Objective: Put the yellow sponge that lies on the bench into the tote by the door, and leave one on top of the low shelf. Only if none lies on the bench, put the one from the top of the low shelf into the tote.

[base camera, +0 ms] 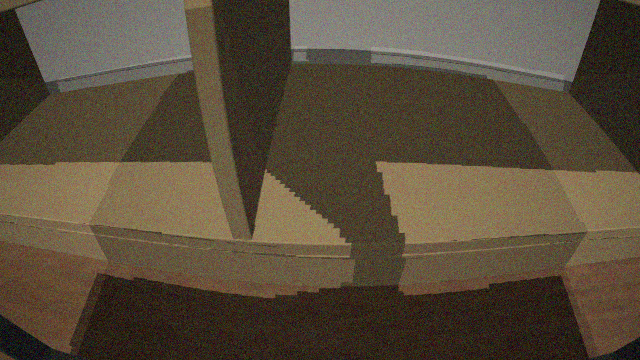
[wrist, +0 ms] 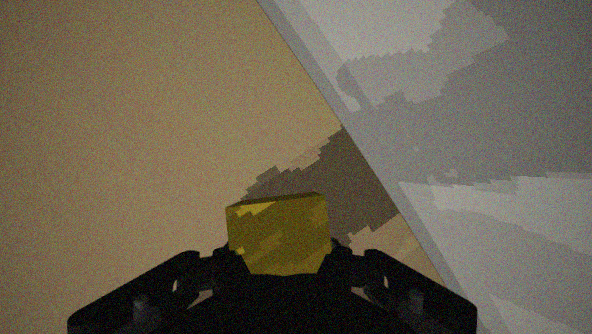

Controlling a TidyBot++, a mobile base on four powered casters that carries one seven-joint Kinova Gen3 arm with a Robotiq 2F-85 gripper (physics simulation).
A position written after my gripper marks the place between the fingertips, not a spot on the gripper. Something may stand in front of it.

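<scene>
From the wrist view I can see my gripper [wrist: 283,243], along with a yellow sponge [wrist: 284,235] and a low wooden shelf [wrist: 133,133]. The base camera gives me the shelf [base camera: 251,168] too.
</scene>
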